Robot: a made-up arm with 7 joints. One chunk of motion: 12 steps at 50 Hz.
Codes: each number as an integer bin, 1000 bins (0 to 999) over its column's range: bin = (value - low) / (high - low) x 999, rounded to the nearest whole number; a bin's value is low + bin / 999 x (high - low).
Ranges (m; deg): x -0.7..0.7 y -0.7..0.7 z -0.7..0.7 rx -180..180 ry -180..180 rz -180..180
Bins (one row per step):
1: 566 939 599 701 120 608
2: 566 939 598 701 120 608
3: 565 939 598 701 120 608
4: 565 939 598 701 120 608
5: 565 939 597 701 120 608
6: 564 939 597 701 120 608
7: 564 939 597 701 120 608
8: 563 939 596 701 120 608
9: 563 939 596 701 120 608
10: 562 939 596 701 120 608
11: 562 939 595 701 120 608
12: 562 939 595 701 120 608
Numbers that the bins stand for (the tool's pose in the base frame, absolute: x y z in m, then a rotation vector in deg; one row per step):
1: 0.0932 0.6159 0.1394 72.61 -136.76 39.10
2: 0.0932 0.6159 0.1380 72.61 -136.76 39.10
3: 0.0918 0.6159 0.1380 72.61 -136.76 39.10
4: 0.0918 0.6159 0.1380 72.61 -136.76 39.10
5: 0.0918 0.6159 0.1366 72.61 -136.76 39.10
6: 0.0904 0.6159 0.1366 72.61 -136.76 39.10
7: 0.0904 0.6159 0.1366 72.61 -136.76 39.10
8: 0.0890 0.6159 0.1352 72.61 -136.76 39.10
9: 0.0890 0.6159 0.1352 72.61 -136.76 39.10
10: 0.0876 0.6159 0.1352 72.61 -136.76 39.10
11: 0.0876 0.6159 0.1338 72.61 -136.76 39.10
12: 0.0876 0.6159 0.1338 72.61 -136.76 39.10

